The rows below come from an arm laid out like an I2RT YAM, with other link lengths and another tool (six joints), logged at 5 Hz.
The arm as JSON. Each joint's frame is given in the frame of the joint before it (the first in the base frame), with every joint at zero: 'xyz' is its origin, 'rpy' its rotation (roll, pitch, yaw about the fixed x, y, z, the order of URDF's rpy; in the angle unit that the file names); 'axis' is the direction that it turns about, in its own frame. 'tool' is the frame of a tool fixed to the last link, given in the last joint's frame.
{
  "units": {
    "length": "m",
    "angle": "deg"
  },
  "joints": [
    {
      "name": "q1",
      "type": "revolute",
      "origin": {
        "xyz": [
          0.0,
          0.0,
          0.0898
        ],
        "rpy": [
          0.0,
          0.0,
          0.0
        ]
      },
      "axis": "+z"
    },
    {
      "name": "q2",
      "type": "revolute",
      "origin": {
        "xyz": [
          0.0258,
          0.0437,
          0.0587
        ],
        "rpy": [
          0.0,
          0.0,
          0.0
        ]
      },
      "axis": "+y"
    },
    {
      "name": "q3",
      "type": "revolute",
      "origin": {
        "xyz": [
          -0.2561,
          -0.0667,
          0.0
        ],
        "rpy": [
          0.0,
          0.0,
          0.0
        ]
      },
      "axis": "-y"
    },
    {
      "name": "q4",
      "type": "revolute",
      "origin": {
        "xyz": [
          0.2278,
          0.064,
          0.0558
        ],
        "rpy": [
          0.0,
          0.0,
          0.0
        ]
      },
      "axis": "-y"
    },
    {
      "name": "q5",
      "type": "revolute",
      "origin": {
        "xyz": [
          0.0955,
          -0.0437,
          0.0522
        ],
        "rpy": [
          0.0,
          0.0,
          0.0
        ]
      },
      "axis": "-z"
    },
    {
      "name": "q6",
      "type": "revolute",
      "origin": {
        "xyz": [
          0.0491,
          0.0,
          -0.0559
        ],
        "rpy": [
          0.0,
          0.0,
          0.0
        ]
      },
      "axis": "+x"
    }
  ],
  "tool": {
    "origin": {
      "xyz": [
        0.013,
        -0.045,
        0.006
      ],
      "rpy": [
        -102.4,
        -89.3,
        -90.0
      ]
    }
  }
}
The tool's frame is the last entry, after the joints.
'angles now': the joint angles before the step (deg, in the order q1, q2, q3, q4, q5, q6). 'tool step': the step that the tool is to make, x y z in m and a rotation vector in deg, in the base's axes. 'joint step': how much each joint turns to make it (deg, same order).
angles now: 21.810 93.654 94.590 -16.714 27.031 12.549
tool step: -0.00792 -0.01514 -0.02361 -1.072 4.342 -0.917
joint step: -1.767 -2.467 -5.920 -1.115 -0.978 0.290
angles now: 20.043 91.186 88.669 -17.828 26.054 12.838
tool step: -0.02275 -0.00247 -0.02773 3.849 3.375 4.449
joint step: 0.205 -6.084 -9.942 0.791 -5.719 3.100
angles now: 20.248 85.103 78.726 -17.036 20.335 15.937
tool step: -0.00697 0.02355 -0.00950 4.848 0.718 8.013
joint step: 3.024 -1.750 -2.980 1.618 -6.466 2.523
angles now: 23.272 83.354 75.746 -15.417 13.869 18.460
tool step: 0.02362 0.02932 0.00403 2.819 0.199 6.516
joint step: 1.855 5.921 6.626 0.139 -5.322 0.670
